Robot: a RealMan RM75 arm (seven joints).
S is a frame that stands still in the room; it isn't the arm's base.
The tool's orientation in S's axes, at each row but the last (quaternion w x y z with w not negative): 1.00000 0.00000 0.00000 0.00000; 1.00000 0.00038 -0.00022 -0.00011; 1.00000 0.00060 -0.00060 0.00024; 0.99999 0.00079 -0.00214 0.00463; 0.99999 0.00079 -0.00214 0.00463; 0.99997 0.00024 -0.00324 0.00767; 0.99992 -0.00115 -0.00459 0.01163; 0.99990 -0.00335 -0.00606 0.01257; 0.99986 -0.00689 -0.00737 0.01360; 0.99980 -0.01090 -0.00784 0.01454
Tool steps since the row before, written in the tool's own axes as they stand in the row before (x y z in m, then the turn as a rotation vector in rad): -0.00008 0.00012 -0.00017 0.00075 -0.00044 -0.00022; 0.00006 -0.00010 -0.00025 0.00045 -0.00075 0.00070; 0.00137 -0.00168 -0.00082 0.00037 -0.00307 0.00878; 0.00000 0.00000 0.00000 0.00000 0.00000 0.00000; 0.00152 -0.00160 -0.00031 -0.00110 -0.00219 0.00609; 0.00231 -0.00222 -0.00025 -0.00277 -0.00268 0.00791; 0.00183 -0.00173 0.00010 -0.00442 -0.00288 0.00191; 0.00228 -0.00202 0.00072 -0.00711 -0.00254 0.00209; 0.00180 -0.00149 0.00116 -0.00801 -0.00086 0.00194; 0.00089 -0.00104 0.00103 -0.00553 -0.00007 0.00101
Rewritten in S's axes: -0.00008 0.00012 -0.00017 0.00075 -0.00044 -0.00022; 0.00006 -0.00010 -0.00025 0.00045 -0.00075 0.00070; 0.00137 -0.00168 -0.00082 0.00036 -0.00308 0.00878; 0.00000 0.00000 0.00000 0.00000 0.00000 0.00000; 0.00154 -0.00159 -0.00031 -0.00111 -0.00221 0.00608; 0.00235 -0.00218 -0.00024 -0.00278 -0.00273 0.00789; 0.00187 -0.00169 0.00012 -0.00437 -0.00298 0.00188; 0.00232 -0.00196 0.00076 -0.00707 -0.00270 0.00202; 0.00182 -0.00142 0.00121 -0.00801 -0.00105 0.00184; 0.00090 -0.00099 0.00107 -0.00554 -0.00021 0.00093
